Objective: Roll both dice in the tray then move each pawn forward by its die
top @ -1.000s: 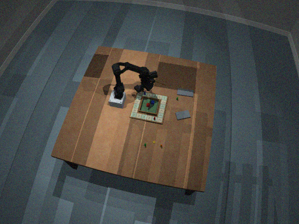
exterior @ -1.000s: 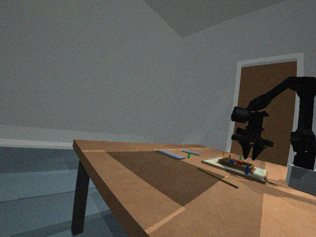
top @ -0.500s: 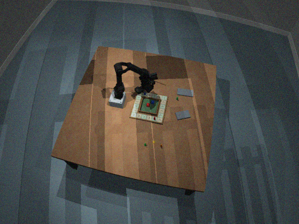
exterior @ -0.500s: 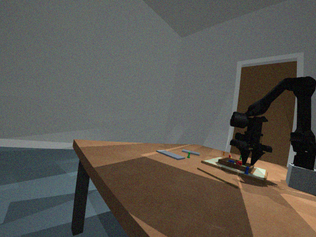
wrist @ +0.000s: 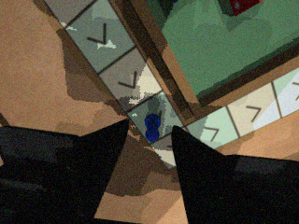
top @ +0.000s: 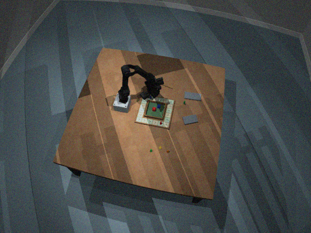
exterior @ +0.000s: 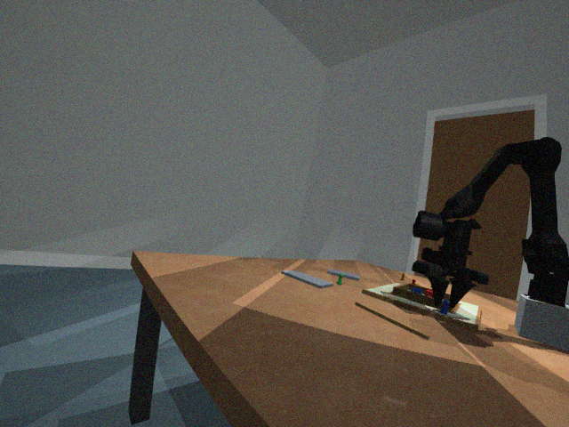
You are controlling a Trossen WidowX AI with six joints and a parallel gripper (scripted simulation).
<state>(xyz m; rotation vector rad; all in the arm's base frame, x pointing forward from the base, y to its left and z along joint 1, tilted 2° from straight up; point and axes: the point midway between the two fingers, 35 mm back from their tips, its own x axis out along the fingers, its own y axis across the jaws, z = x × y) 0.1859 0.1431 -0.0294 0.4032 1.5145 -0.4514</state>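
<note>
Now: the blue pawn right at my gripper tip. Also, from my gripper tip: green tray 8 cm ahead, 11 cm to the right, 2 cm below; then red pawn 17 cm ahead, 21 cm to the right; then orange pawn 30 cm ahead, 42 cm to the right, 1 cm below.
</note>
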